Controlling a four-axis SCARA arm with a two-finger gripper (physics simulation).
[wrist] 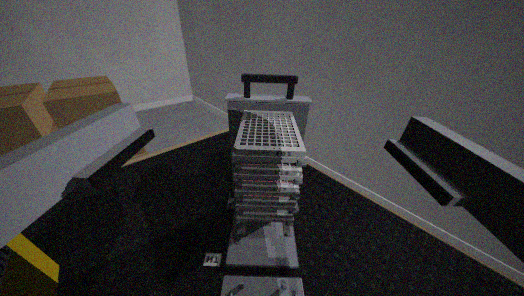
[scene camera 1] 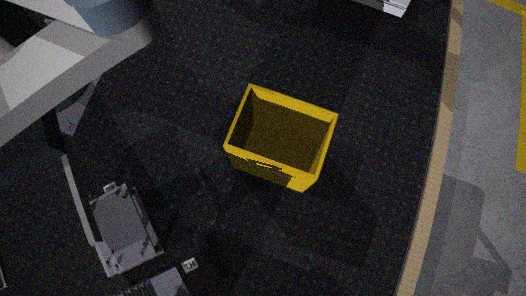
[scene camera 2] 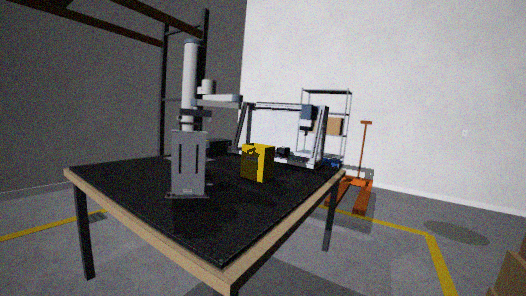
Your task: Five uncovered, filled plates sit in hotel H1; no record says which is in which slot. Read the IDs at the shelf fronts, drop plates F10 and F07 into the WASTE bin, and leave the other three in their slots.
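Frame: origin at the arm's base, x ahead, y left, z up, level; centimetres.
Where they show: gripper, fingertip midpoint: (wrist: 269,125) (scene camera 1: 44,267) (scene camera 2: 193,118).
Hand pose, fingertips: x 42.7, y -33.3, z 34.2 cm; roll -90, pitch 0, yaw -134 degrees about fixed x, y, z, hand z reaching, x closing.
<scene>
After its pixels a point has its place.
Hotel H1 (scene camera 2: 189,165) @(x 59.3, y -48.9, z 15.0 cm) (wrist: 234,112) @(x 60.8, y -42.9, z 27.3 cm) stands on the table, its back panel and black handle showing in the wrist view. Several plates are stacked in its slots; the top plate (wrist: 270,131) @(x 51.2, y -42.3, z 27.6 cm) shows pale, gridded wells. The shelf-front labels are too blurred and small to read. The H1 tag (scene camera 1: 190,265) @(x 54.8, y -31.8, z 1.3 cm) (wrist: 212,259) @(x 54.7, y -31.8, z 1.3 cm) lies beside the hotel base. My gripper (wrist: 269,125) @(x 42.7, y -33.3, z 34.2 cm) is open and empty, its fingers wide apart on either side of the stack in the wrist view; scene camera 2 shows it around the hotel-top height. The yellow WASTE bin (scene camera 1: 285,132) @(x 64.8, y 2.7, z 2.9 cm) (scene camera 2: 265,164) @(x 72.6, y -6.7, z 11.6 cm) (wrist: 37,257) @(x 70.6, y -8.6, z 7.3 cm) stands upright; no plate shows inside.
A grey stand with pegs (scene camera 1: 120,220) @(x 38.6, y -27.7, z 7.3 cm) (wrist: 262,287) @(x 43.3, y -34.6, z 7.3 cm) sits in front of the hotel base. My arm (scene camera 1: 60,65) @(x 42.5, y -10.7, z 45.4 cm) (scene camera 2: 220,98) @(x 34.6, y -5.6, z 47.7 cm) crosses the upper left of scene camera 1. A gantry machine (scene camera 2: 322,135) @(x 84.6, y 61.4, z 27.5 cm) stands beyond the bin. The table's wooden edge (scene camera 1: 432,185) @(x 102.8, y 2.9, z 0.0 cm) runs along the right.
</scene>
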